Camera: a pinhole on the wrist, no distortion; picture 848 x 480 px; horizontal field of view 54.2 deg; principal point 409.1 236.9 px. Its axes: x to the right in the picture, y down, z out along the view. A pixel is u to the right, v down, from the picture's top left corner.
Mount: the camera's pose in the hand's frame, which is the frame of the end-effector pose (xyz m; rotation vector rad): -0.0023 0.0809 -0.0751 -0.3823 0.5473 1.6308
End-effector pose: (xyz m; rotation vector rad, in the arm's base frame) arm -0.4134 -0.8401 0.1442 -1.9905 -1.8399 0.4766
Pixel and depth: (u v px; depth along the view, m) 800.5 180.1 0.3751
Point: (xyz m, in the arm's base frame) -0.1001 -0.8374 -0.1915
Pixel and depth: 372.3 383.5 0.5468
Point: -0.3093 -0.9008 -0.3846
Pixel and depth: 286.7 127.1 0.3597
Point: -0.3212 -0.7675 -0.1876
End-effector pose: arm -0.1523 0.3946 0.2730 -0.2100 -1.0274 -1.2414
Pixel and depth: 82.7 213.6 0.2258
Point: -0.1247 0.5245 0.4358
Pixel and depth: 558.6 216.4 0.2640
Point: 0.0124 0.5572 0.4515
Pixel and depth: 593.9 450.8 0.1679
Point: -0.0055 0.5267 0.3487
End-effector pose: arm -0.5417 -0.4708 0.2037 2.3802 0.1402 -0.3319
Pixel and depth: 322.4 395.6 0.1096
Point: -0.5352 -0.5839 0.2748
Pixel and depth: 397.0 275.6 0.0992
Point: -0.5176 -0.5756 0.2849
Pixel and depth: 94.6 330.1 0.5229
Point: -0.5962 -0.9404 -0.0015
